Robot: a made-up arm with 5 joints.
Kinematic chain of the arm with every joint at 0, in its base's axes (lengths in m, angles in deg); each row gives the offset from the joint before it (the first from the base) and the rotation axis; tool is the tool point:
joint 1: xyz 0 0 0.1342 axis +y
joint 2: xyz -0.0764 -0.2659 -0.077 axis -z
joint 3: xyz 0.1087 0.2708 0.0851 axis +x
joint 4: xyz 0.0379 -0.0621 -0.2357 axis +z
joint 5: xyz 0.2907 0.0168 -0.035 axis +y
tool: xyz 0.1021 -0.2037 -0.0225
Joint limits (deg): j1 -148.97..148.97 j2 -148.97..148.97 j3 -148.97..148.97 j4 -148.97..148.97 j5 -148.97..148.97
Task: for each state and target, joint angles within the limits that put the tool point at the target. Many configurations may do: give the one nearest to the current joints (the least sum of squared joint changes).
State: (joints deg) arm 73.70 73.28 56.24 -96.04 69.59
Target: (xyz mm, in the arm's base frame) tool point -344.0 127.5 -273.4
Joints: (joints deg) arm 78.90 53.20 78.37 -95.47 64.99
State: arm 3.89 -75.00 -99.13 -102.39 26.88
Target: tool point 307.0 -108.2 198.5
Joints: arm 37.48 -84.82 -58.88 -58.14 29.36
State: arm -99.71 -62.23 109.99 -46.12 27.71
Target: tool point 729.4 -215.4 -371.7
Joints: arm -120.83 -97.33 104.74 -63.66 27.93
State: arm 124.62 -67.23 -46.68 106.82 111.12
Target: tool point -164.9 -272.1 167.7
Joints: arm 123.96 -56.53 -99.76 143.04 110.76
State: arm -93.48 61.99 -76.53 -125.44 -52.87
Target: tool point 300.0 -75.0 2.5
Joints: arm -130.53 31.65 -33.14 -148.97 -24.98
